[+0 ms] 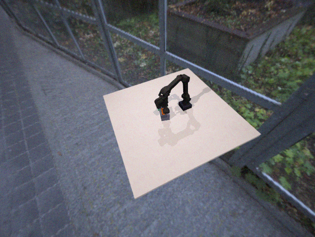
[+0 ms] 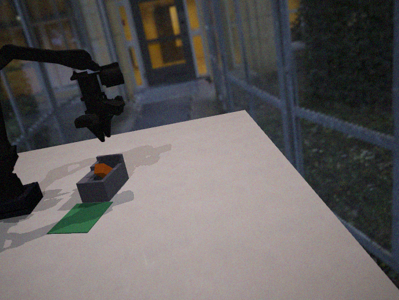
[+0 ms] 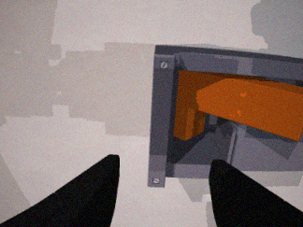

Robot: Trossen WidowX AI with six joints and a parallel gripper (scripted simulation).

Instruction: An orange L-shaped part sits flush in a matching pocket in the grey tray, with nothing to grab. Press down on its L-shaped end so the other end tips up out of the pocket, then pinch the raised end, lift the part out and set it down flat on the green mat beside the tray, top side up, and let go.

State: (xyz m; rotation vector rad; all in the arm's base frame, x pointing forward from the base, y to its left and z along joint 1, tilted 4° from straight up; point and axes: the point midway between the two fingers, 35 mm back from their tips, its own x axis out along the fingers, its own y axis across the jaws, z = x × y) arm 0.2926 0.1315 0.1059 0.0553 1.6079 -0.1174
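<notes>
The orange L-shaped part lies 10 cm below my gripper tip, 4 cm to the right of it and 1 cm behind it. The rest, counted from my gripper tip: green mat (22 cm to the right, 16 cm below, 3 cm behind).
</notes>
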